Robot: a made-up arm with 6 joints.
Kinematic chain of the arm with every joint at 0, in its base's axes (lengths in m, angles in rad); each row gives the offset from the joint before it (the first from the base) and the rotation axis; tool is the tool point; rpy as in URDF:
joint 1: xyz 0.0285 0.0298 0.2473 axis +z
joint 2: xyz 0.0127 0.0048 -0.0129 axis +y
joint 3: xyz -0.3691 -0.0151 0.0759 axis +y
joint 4: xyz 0.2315 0.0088 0.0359 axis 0.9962 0 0.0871
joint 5: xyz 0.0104 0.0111 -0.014 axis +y
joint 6: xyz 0.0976 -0.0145 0.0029 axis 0.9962 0 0.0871
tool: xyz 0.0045 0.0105 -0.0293 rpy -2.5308 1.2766 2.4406
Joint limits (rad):
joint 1: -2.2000..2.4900
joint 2: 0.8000..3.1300
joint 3: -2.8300..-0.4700
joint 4: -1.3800..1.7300
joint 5: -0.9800..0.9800
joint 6: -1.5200..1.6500
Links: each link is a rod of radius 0.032 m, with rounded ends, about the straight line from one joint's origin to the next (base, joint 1, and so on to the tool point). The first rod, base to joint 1, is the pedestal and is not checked.
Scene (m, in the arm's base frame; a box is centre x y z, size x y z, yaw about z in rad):
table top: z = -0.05
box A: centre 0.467 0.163 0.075 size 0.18 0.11 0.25 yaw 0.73
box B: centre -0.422 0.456 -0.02 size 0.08 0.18 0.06 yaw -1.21
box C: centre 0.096 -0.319 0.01 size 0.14 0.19 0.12 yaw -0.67
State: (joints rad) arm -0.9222 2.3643 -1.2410 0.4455 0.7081 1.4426
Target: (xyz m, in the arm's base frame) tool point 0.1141 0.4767 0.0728
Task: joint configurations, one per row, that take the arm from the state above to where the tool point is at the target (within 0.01 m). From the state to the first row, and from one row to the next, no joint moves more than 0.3 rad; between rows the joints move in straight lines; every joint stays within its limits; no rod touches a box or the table.
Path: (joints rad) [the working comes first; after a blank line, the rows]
Joints at the target: 1.2097 2.5682 -1.3008 0.7015 0.8509 1.3796
Straight joint move there: touches box A.

1: -0.6385 2.2202 -1.0483 0.4519 0.6035 1.4944
2: -0.3547 2.0761 -0.8555 0.4583 0.4989 1.5463
3: -0.0710 1.9320 -0.6627 0.4647 0.3944 1.5982
4: 0.2128 1.7879 -0.4700 0.4711 0.2898 1.6500
5: 0.4620 1.9830 -0.6777 0.5287 0.4301 1.5824
6: 0.7112 2.1781 -0.8854 0.5863 0.5703 1.5148
7: 0.9604 2.3731 -1.0931 0.6439 0.7106 1.4472
8: 1.2097 2.5682 -1.3008 0.7015 0.8509 1.3796

